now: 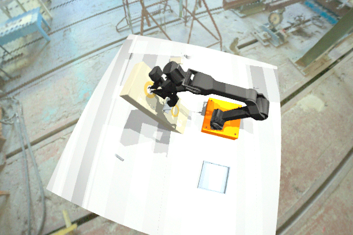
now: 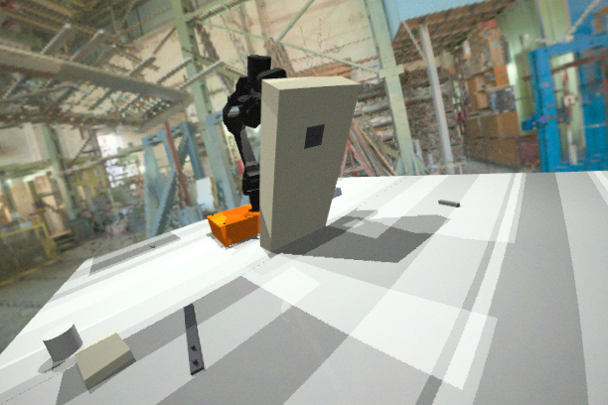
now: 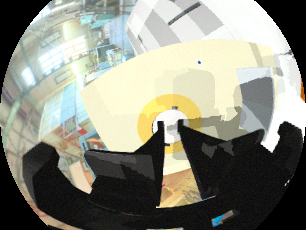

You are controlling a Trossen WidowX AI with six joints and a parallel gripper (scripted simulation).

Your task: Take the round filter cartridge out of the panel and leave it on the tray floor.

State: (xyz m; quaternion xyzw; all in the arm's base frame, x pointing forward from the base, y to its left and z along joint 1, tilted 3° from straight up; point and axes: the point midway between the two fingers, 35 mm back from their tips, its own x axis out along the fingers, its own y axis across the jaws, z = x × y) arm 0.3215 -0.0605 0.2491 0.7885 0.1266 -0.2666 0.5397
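My gripper tip is now 20 mm short of the round filter cartridge and 10 mm above it. Also, from my gripper tip: tray: 370 mm behind, 340 mm to the left, 270 mm below; cream block: 430 mm to the right, 270 mm below, 60 mm behind; grey bar: 300 mm to the left, 280 mm below, 170 mm ahead.
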